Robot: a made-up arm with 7 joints. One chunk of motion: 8 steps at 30 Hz.
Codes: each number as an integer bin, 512 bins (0 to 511) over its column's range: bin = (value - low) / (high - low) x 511, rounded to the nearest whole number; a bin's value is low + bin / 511 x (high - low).
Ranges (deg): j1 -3.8..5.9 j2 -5.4..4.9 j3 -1.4..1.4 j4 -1.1..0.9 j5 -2..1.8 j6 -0.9..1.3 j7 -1.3..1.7
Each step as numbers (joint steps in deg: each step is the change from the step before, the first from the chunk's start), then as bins.
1 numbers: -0.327 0.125 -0.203 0.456 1.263 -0.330 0.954
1 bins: 183 274 218 398 439 132 384
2 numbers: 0.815 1.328 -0.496 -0.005 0.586 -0.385 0.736
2 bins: 243 334 165 280 348 120 347
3 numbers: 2.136 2.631 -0.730 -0.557 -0.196 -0.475 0.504
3 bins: 313 398 122 139 243 99 307
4 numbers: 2.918 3.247 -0.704 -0.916 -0.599 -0.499 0.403
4 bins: 354 429 127 47 188 93 290
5 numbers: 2.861 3.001 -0.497 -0.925 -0.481 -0.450 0.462
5 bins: 351 417 165 45 204 105 300
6 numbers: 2.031 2.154 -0.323 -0.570 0.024 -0.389 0.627
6 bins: 307 375 197 135 272 119 328
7 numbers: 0.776 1.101 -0.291 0.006 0.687 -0.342 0.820
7 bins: 241 323 202 283 361 130 361
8 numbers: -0.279 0.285 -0.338 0.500 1.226 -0.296 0.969
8 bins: 185 282 194 409 434 140 386
